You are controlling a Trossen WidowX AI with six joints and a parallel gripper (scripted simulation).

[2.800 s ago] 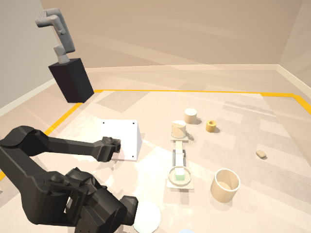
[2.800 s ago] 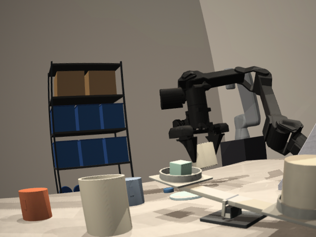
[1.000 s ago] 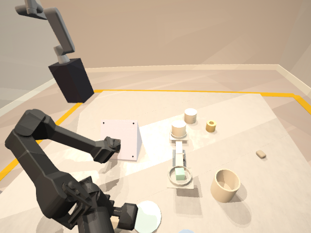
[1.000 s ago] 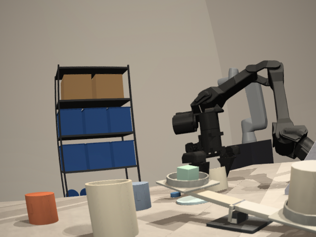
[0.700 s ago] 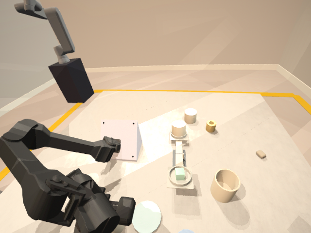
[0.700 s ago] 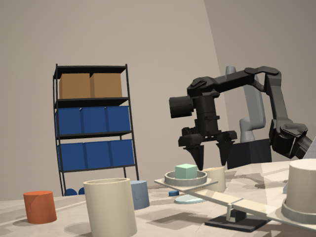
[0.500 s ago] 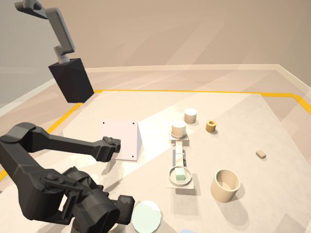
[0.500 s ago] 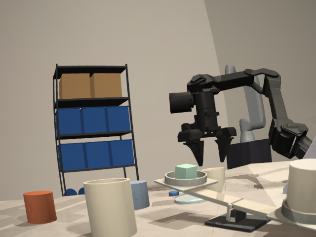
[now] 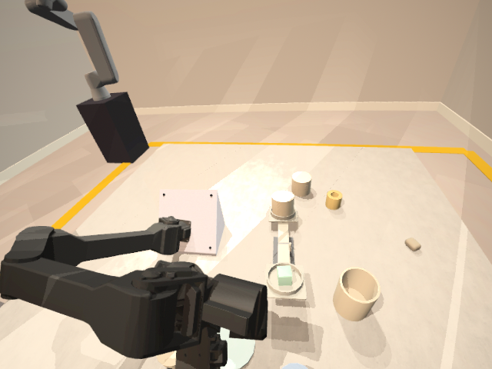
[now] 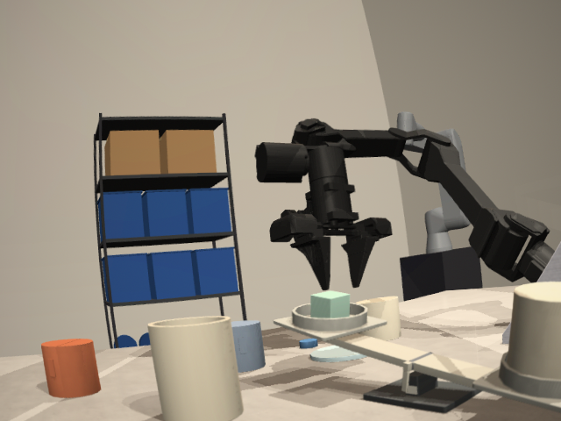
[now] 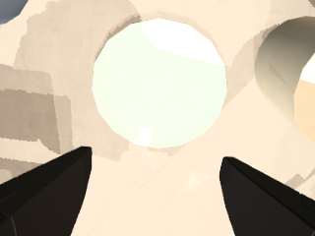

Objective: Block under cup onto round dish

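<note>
My gripper tip is now 11 cm short of the pale green block, 13 cm to the right of it and 1 cm above it. Also, from my gripper tip: blue cylinder (14 cm ahead, 4 cm to the right, 6 cm below); round dish (9 cm below); small blue disc (11 cm to the right, 9 cm below).
</note>
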